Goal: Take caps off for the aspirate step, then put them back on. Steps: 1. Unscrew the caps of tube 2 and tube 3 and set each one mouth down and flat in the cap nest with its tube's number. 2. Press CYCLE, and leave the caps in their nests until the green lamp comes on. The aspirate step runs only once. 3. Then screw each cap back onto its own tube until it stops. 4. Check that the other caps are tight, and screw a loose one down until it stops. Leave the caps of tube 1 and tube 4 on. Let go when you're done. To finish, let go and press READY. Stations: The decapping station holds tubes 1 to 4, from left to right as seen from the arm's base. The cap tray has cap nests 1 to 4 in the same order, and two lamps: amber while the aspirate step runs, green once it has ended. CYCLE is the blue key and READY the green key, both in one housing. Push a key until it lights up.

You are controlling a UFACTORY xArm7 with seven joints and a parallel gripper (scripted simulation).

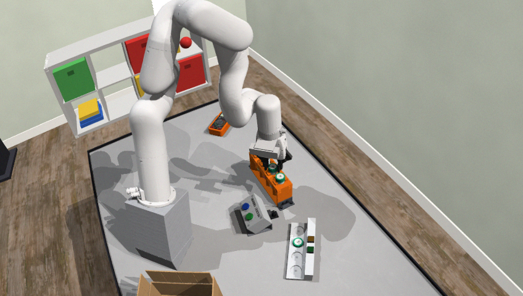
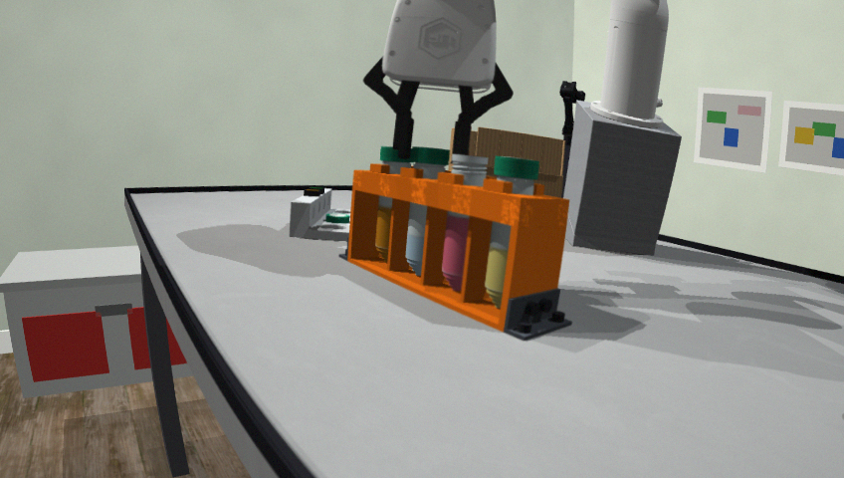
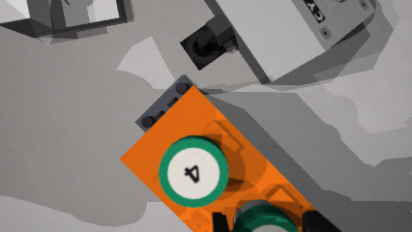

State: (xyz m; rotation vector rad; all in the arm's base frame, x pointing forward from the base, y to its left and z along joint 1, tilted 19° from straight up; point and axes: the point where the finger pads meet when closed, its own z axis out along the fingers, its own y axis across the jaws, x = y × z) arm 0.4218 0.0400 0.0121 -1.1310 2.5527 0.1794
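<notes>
Right now my hand is 1 cm above the cap 3. From my hand the other things lie so: cap 4: 5 cm to the right, 2 cm below; tube 3 threaded neck: 1 cm below; cap 1: 1 cm behind, 10 cm to the left, 2 cm below.
</notes>
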